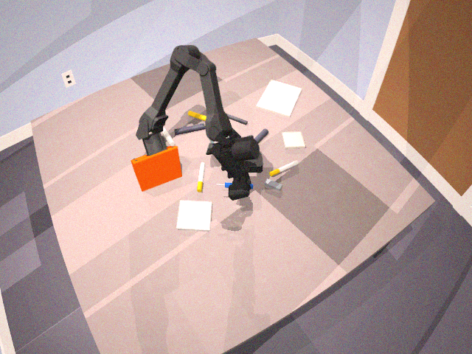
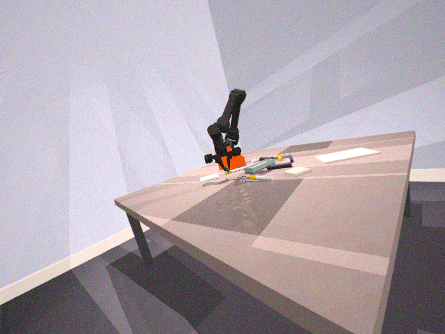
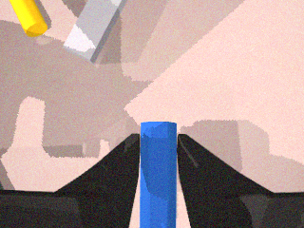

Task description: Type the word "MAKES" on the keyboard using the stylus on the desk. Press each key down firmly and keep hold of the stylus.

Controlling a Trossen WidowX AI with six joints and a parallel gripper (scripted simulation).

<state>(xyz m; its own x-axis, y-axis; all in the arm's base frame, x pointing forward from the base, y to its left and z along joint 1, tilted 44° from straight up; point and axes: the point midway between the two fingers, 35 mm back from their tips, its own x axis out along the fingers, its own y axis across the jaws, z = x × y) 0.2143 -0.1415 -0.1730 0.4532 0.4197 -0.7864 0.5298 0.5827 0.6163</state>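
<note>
Right now the stylus is 60 mm behind my gripper tip and 40 mm to the left of it. The rest, counted from my gripper tip: grey block (90 mm ahead, 50 mm below, 10 mm to the right); then white pad (200 mm behind, 50 mm below, 20 mm to the left).
</note>
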